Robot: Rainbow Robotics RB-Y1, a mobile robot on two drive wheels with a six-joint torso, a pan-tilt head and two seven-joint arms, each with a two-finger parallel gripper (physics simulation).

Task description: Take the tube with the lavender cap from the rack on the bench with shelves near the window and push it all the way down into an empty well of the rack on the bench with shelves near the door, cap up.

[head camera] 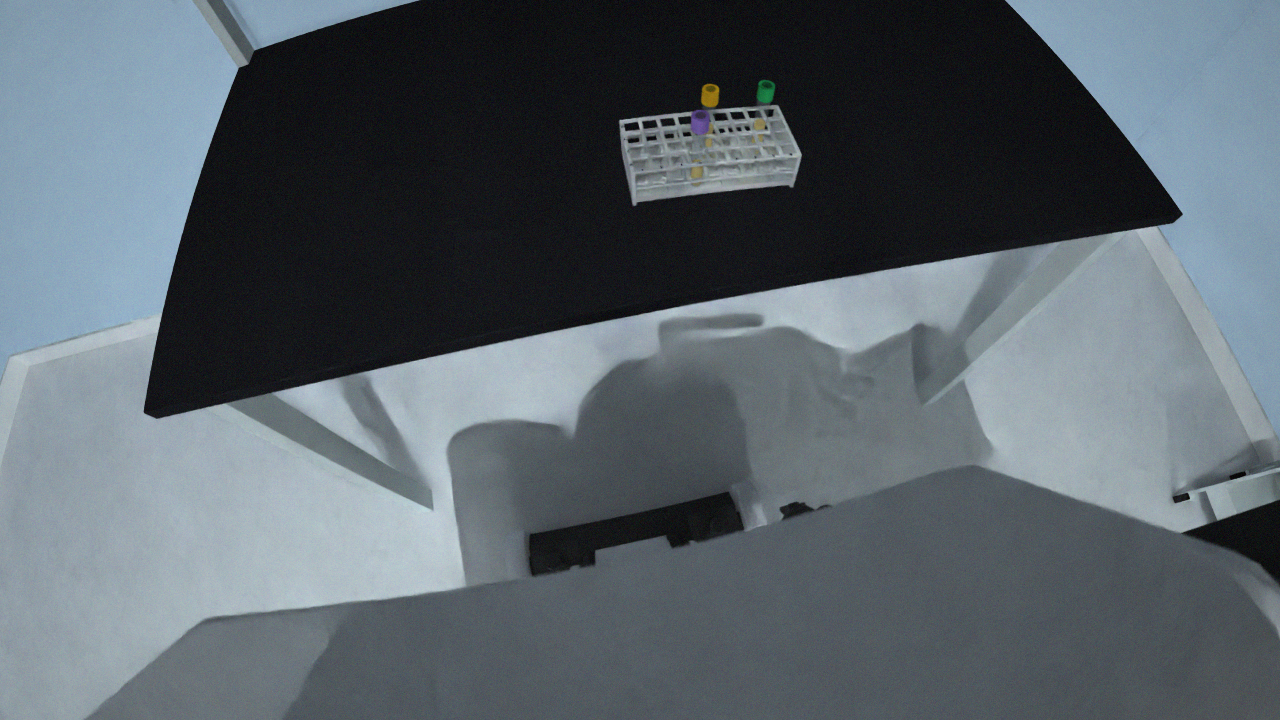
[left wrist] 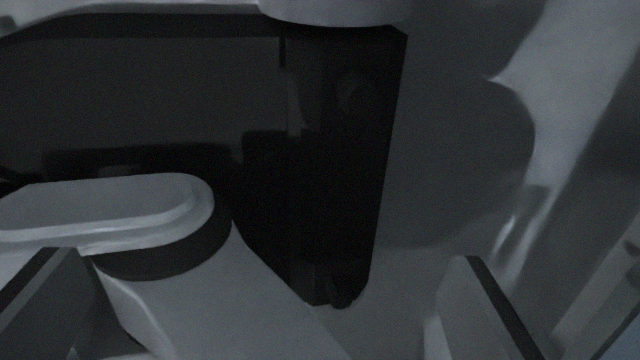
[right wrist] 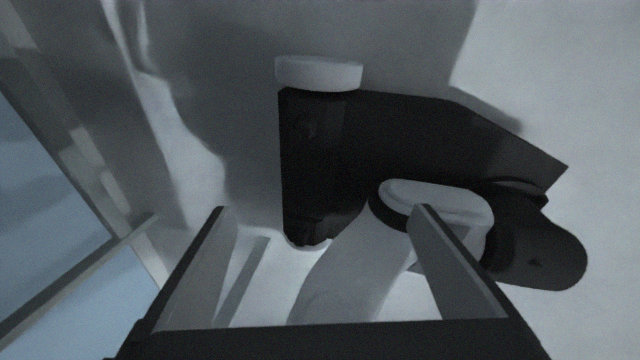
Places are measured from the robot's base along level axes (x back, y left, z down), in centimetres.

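Pixels of known places: left gripper, fingertip midpoint: (left wrist: 272,272); right gripper, fingertip midpoint: (right wrist: 324,216).
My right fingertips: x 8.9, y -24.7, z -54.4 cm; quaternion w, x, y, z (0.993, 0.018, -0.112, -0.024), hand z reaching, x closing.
Behind a point stands the place of what it marks.
The tube with the lavender cap (head camera: 699,122) {x -29.8, y -16.2, z -103.2 cm} stands cap up in a clear rack (head camera: 716,193) {x -29.3, y -18.7, z -92.1 cm} on the black bench top (head camera: 429,241) {x -31.4, y 15.8, z -91.4 cm} in the head camera. A tube with a yellow cap (head camera: 709,94) {x -34.0, y -18.6, z -103.3 cm} and one with a green cap (head camera: 765,91) {x -33.7, y -25.0, z -103.1 cm} stand in the same rack, behind and to the right of it. My left gripper (left wrist: 272,272) {x 13.1, y 25.1, z -54.0 cm} is open, its fingers wide apart at the bottom of the left wrist view. My right gripper (right wrist: 324,216) {x 8.9, y -24.7, z -54.4 cm} is open and empty in the right wrist view. Both hang away from the rack. A second rack does not show.
The bench's near edge runs slantwise across the head camera, with pale legs (head camera: 340,447) {x -24.4, y 51.2, z -49.5 cm} (head camera: 1020,322) {x -18.4, y -88.1, z -51.2 cm} below it on the light floor (head camera: 179,528) {x -27.8, y 141.8, z 0.0 cm}. A cart's corner (head camera: 1244,495) {x 41.7, y -181.2, z -13.3 cm} shows at the far right. My base and wheel parts (left wrist: 330,175) {x 1.7, y 4.0, z -19.1 cm} (right wrist: 320,165) {x 3.6, y -6.8, z -19.1 cm} show beneath the grippers.
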